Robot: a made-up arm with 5 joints. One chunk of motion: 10 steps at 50 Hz.
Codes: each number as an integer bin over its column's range. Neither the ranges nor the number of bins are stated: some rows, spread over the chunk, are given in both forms.
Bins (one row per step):
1: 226 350 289 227 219 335
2: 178 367 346 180 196 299
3: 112 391 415 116 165 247
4: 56 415 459 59 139 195
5: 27 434 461 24 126 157
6: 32 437 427 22 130 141
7: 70 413 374 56 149 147
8: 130 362 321 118 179 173
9: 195 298 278 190 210 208
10: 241 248 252 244 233 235
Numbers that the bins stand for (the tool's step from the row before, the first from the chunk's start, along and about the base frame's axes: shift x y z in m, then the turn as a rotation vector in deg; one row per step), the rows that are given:
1: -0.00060 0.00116 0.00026 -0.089 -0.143 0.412
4: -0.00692 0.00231 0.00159 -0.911 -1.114 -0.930
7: -0.00640 0.00227 0.00093 -0.926 -0.992 -1.390
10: -0.00004 -0.00063 -0.00003 -0.006 0.027 -0.547
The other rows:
2: -0.00238 0.00146 0.00071 -0.319 -0.422 0.067
3: -0.00484 0.00189 0.00125 -0.632 -0.798 -0.432
5: -0.00800 0.00264 0.00161 -1.083 -1.271 -1.295
6: -0.00781 0.00270 0.00134 -1.092 -1.223 -1.448
8: -0.00417 0.00138 0.00051 -0.623 -0.628 -1.141
9: -0.00175 0.00025 0.00018 -0.270 -0.252 -0.805

